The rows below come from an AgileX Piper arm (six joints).
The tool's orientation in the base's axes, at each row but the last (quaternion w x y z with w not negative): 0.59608 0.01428 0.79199 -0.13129; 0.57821 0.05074 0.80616 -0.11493; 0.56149 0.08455 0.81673 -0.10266; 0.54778 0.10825 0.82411 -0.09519; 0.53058 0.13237 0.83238 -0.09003; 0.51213 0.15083 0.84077 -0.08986; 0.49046 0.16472 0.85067 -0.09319; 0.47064 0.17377 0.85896 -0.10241; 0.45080 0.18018 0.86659 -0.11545
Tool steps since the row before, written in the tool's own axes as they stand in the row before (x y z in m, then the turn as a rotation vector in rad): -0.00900 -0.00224 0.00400 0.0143 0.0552 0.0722; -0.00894 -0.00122 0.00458 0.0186 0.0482 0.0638; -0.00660 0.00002 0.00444 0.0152 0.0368 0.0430; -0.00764 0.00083 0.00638 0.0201 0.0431 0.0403; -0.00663 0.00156 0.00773 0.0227 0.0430 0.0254; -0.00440 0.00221 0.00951 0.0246 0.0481 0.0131; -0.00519 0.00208 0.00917 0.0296 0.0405 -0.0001; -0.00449 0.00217 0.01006 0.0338 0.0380 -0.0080; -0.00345 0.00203 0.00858 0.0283 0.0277 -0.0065
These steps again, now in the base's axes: 0.00596 -0.00186 0.00794 0.0737 0.0351 -0.0425; 0.00687 -0.00184 0.00720 0.0630 0.0302 -0.0431; 0.00634 -0.00130 0.00462 0.0426 0.0246 -0.0319; 0.00874 -0.00153 0.00459 0.0402 0.0317 -0.0356; 0.00980 -0.00159 0.00275 0.0263 0.0363 -0.0317; 0.01059 -0.00154 -0.00045 0.0170 0.0451 -0.0277; 0.01055 -0.00198 -0.00010 0.0012 0.0432 -0.0254; 0.01086 -0.00233 -0.00163 -0.0080 0.0445 -0.0247; 0.00902 -0.00198 -0.00210 -0.0082 0.0334 -0.0206
